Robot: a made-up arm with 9 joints. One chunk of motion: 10 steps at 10 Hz.
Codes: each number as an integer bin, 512 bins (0 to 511) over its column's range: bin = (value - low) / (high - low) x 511, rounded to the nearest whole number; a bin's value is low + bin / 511 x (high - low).
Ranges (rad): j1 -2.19..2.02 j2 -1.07..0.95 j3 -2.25..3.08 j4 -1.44..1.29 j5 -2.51..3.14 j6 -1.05..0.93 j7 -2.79..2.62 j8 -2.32..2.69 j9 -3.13..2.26
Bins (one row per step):
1: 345 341 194 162 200 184 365 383 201
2: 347 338 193 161 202 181 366 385 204
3: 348 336 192 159 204 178 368 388 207
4: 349 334 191 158 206 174 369 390 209
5: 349 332 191 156 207 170 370 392 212
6: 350 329 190 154 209 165 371 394 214
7: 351 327 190 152 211 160 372 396 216
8: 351 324 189 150 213 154 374 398 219
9: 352 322 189 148 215 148 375 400 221
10: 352 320 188 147 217 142 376 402 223
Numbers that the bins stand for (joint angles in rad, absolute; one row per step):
1: 0.6524 0.2780 -0.2265 -0.5745 -0.2986 -0.3370 1.0743 1.4350 -1.0099
2: 0.6688 0.2661 -0.2369 -0.5799 -0.2765 -0.3487 1.0849 1.4547 -0.9782
3: 0.6771 0.2582 -0.2473 -0.5905 -0.2544 -0.3603 1.1060 1.4841 -0.9466
4: 0.6853 0.2503 -0.2578 -0.5959 -0.2323 -0.3758 1.1166 1.5037 -0.9255
5: 0.6853 0.2424 -0.2578 -0.6066 -0.2213 -0.3913 1.1272 1.5233 -0.8938
6: 0.6936 0.2305 -0.2682 -0.6173 -0.1991 -0.4107 1.1378 1.5429 -0.8727
7: 0.7018 0.2226 -0.2682 -0.6279 -0.1770 -0.4300 1.1484 1.5625 -0.8516
8: 0.7018 0.2108 -0.2786 -0.6386 -0.1549 -0.4533 1.1696 1.5821 -0.8200
9: 0.7100 0.2029 -0.2786 -0.6493 -0.1328 -0.4765 1.1802 1.6017 -0.7989
10: 0.7100 0.1950 -0.2891 -0.6547 -0.1107 -0.4998 1.1907 1.6213 -0.7778

